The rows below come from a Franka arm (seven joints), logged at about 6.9 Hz.
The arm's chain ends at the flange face. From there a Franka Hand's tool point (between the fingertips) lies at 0.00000 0.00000 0.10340 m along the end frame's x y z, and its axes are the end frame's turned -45 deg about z.
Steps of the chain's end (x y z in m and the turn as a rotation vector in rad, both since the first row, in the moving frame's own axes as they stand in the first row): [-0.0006, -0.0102, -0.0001, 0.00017, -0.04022, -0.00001]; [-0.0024, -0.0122, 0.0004, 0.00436, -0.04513, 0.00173]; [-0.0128, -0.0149, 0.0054, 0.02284, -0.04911, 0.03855]
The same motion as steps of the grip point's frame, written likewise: [0.0039, -0.0106, -0.0002, 0.02856, -0.02832, -0.00001]; [0.0040, -0.0139, 0.0003, 0.03499, -0.02883, 0.00173]; [-0.0003, -0.0249, 0.0052, 0.05088, -0.01858, 0.03855]
